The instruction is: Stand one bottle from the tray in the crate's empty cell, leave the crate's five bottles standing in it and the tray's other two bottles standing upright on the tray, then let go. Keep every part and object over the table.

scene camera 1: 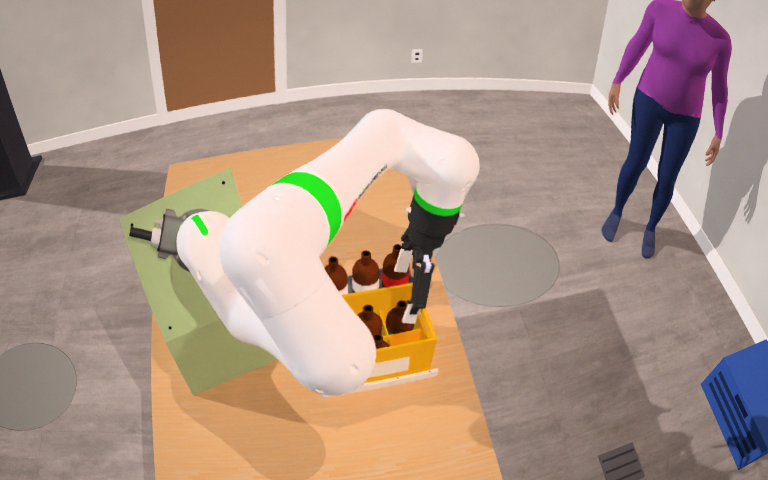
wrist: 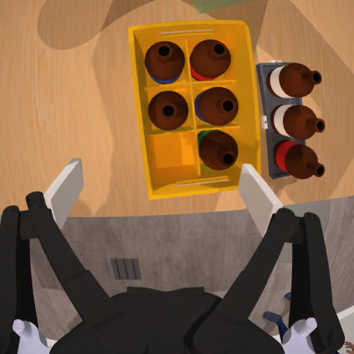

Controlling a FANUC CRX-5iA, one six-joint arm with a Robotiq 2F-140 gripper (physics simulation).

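Observation:
My gripper is wide open and empty, above the right end of the yellow crate. Five brown bottles stand in the crate, among them a green-labelled one beside the empty cell. In the wrist view the empty cell is at the crate's lower left corner. The dark tray bears three upright bottles in a row: a white-labelled one at one end, another white-labelled one in the middle, and a red-labelled one at the other end. The arm hides the crate's left part in the scene view.
The crate and tray stand close together on the wooden table, near its right edge in the scene view. The green base block is at the left. A person stands on the floor beyond the table.

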